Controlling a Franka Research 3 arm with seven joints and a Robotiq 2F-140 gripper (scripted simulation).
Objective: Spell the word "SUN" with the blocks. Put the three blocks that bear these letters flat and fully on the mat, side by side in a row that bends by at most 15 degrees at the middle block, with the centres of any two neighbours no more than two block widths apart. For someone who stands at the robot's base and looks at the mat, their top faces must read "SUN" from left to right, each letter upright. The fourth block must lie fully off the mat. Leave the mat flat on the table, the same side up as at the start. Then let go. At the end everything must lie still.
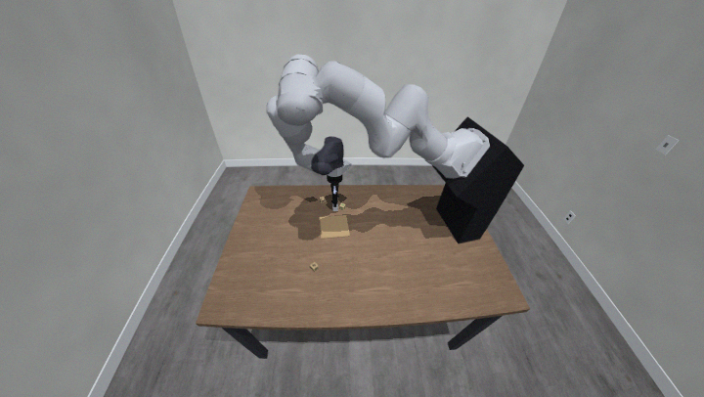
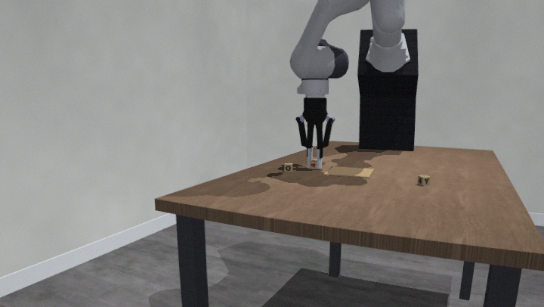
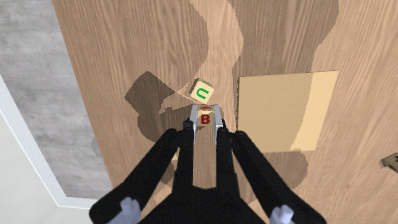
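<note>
My gripper is now 4 cm past the U block and 2 cm above it. Also, from my hand: S block (7 cm to the right, 6 cm ahead, 2 cm below); tan mat (12 cm to the left, 4 cm below, 2 cm ahead).
</note>
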